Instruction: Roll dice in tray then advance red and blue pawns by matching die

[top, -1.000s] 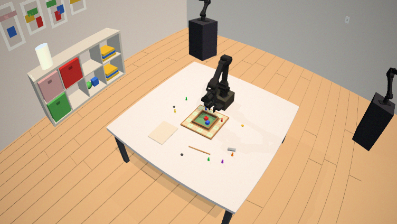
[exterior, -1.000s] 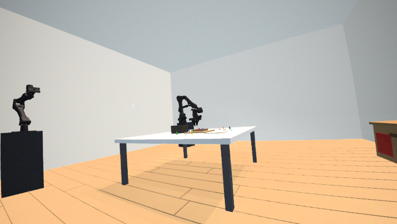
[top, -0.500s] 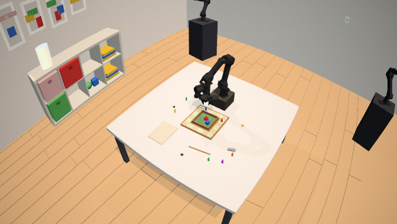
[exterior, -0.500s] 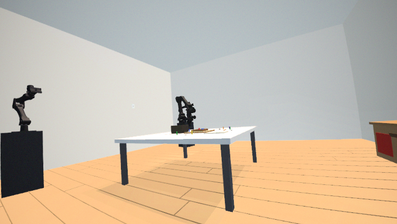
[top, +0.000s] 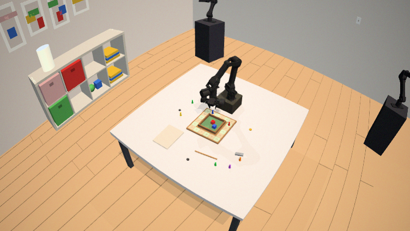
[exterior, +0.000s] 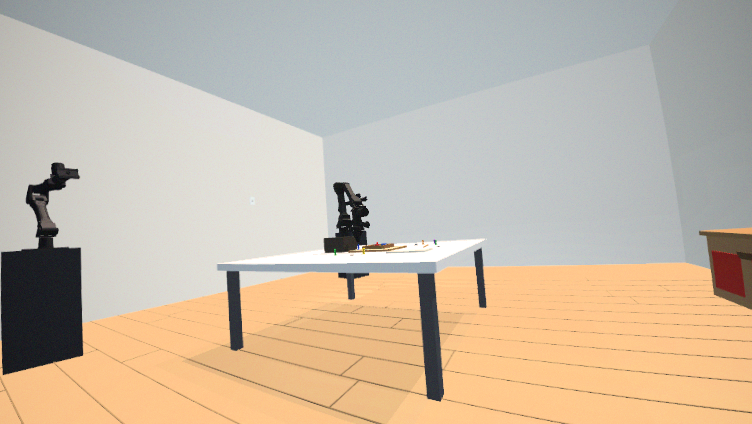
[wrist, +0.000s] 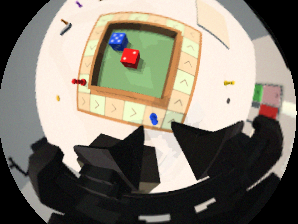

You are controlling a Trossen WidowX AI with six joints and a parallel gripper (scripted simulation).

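Now: the blue pawn 3 cm below my gripper tip. From my gripper tip the other things lie so: yellow pawn (20 cm ahead, 16 cm to the right, 5 cm below); then red pawn (19 cm to the left, 3 cm below); then cream card (42 cm ahead, 6 cm below, 4 cm to the right).
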